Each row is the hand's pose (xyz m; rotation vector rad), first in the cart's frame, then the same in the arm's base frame.
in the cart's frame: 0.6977 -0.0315 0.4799 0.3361 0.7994 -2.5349
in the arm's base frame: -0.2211 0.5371 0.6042 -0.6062 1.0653 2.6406
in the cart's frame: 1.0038 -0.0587 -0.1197 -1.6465 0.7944 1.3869
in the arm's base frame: -0.2063 -0.1361 0.5806 -1.7532 2.0547 -0.0746
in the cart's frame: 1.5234 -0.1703 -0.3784 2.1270 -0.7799 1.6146
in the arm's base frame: -0.0344 -0.6141 0.8828 0.5693 -0.5075 1.2843
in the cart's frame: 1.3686 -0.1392 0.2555 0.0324 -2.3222 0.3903
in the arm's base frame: 0.0561 0.0195 1.0133 -1.6390 -1.7398 1.2110
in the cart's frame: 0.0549 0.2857 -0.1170 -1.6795 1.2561 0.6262
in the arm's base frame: -0.5369 0.3335 -0.2496 -1.6159 2.1077 -1.0667
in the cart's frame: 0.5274 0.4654 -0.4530 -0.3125 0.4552 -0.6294
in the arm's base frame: -0.1977 -0.1676 -0.2015 -1.1378 -0.1453 -1.8042
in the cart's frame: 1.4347 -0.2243 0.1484 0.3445 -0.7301 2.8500
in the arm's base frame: 0.0063 -0.1124 1.0697 -0.4642 0.6672 1.9448
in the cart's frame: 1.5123 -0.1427 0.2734 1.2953 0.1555 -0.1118
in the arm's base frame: 0.1470 -0.0315 1.1138 0.1002 -0.6869 -0.6834
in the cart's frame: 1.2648 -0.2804 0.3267 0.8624 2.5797 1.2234
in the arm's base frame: -0.0946 0.1192 1.0693 1.1442 1.7256 -0.3906
